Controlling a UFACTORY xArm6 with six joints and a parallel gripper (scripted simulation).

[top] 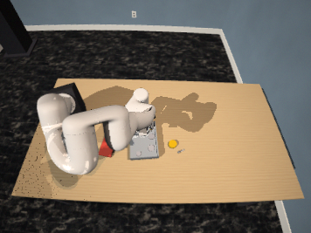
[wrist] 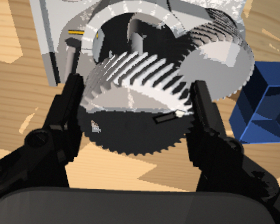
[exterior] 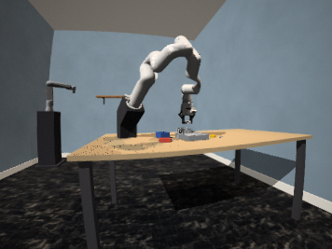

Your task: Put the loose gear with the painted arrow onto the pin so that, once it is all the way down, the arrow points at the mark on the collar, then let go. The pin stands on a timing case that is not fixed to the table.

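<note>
My hand is right at the grey toothed gear. From my hand the other things lie so: red block: 22 cm behind, 8 cm to the right, 12 cm below; then blue block: 19 cm behind, 8 cm to the left, 12 cm below; then grey screw: 22 cm ahead, 15 cm to the right, 12 cm below.
</note>
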